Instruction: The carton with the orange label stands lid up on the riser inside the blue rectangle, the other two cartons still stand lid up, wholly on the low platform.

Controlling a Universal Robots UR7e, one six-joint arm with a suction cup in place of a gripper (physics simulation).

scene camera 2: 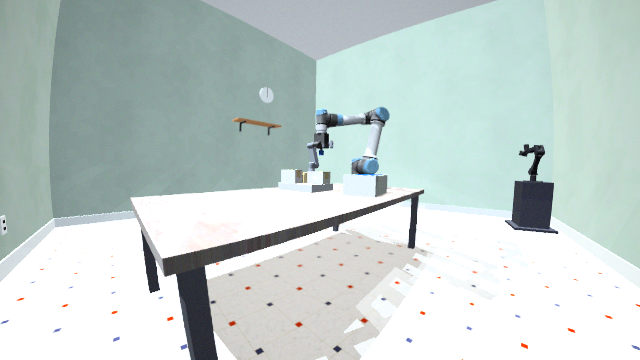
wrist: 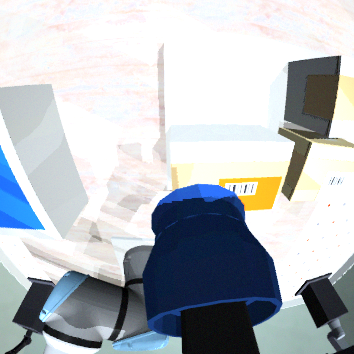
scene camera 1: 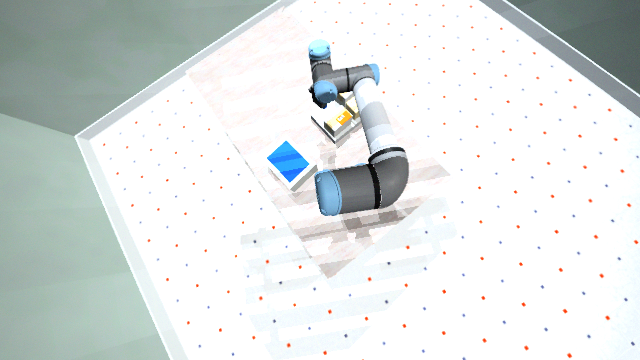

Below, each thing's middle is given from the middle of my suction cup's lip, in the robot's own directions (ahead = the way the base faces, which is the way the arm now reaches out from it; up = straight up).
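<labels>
Carton with orange label (wrist: 251, 160): 170 mm below my suction cup, 50 mm behind, 50 mm to the right. Low platform (wrist: 210, 77): 230 mm below my suction cup, 10 mm behind, 140 mm to the right. Riser (scene camera 1: 286, 159): 200 mm below my suction cup, 30 mm behind, 320 mm to the left.
</labels>
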